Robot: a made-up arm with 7 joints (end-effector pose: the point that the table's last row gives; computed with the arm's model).
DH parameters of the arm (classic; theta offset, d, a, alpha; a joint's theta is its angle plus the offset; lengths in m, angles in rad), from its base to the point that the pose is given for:
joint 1: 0 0.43 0 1.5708
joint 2: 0 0.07 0 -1.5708
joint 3: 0 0.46 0.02 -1.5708
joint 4: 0 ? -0.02 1.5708
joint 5: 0 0.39 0 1.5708
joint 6: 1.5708 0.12 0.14 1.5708
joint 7: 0 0.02 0 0
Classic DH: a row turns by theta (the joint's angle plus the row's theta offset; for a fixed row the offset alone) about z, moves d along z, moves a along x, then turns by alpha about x.
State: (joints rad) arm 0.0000 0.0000 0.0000 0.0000 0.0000 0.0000 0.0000
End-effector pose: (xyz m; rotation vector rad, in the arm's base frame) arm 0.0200 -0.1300 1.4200 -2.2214 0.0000 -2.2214
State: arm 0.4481 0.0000 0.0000 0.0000 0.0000 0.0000 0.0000
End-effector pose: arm 0.0743 -0.1085 1.4200 -1.9729 -0.4496 -1.9729
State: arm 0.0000 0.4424 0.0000 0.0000 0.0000 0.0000 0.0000
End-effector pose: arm -0.4058 -0.1300 1.3333 -1.6799 0.0000 -2.6547
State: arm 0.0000 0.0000 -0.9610 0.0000 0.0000 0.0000 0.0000
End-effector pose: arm -0.0377 -0.1208 1.4200 1.6425 -0.8562 1.6426
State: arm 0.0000 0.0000 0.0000 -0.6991 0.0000 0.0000 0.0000
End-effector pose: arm -0.3211 -0.1300 1.2957 -1.3263 0.0000 -2.8479
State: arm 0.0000 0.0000 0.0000 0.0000 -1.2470 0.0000 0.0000
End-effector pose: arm -0.1074 -0.0671 1.4200 1.4436 -1.0382 1.4436
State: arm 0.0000 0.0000 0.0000 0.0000 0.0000 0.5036 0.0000
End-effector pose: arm -0.0500 -0.1300 1.4123 -1.5979 0.0000 -2.7049
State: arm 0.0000 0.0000 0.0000 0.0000 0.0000 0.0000 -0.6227
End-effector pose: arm 0.0200 -0.1300 1.4200 1.8650 0.6002 1.8650
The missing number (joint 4, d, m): 0.06
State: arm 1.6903 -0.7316 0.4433 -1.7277 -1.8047 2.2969 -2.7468
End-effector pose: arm 0.0085 -0.0436 0.8772 0.7998 -0.2400 0.1089
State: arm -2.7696 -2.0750 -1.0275 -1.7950 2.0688 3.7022 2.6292
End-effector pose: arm -0.2839 -0.3558 0.1946 0.6214 -1.5007 -1.4050
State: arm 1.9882 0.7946 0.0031 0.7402 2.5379 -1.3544 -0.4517
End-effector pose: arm 0.0089 -0.4384 1.1622 2.3688 -1.8008 0.0760
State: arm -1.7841 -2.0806 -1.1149 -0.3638 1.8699 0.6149 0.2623
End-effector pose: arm -0.1846 -0.8350 -0.0539 -1.1992 2.1796 -0.8794
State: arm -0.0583 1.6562 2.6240 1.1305 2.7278 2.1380 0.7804
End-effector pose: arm -0.4324 0.0418 0.0007 -2.3228 0.5501 -0.0414
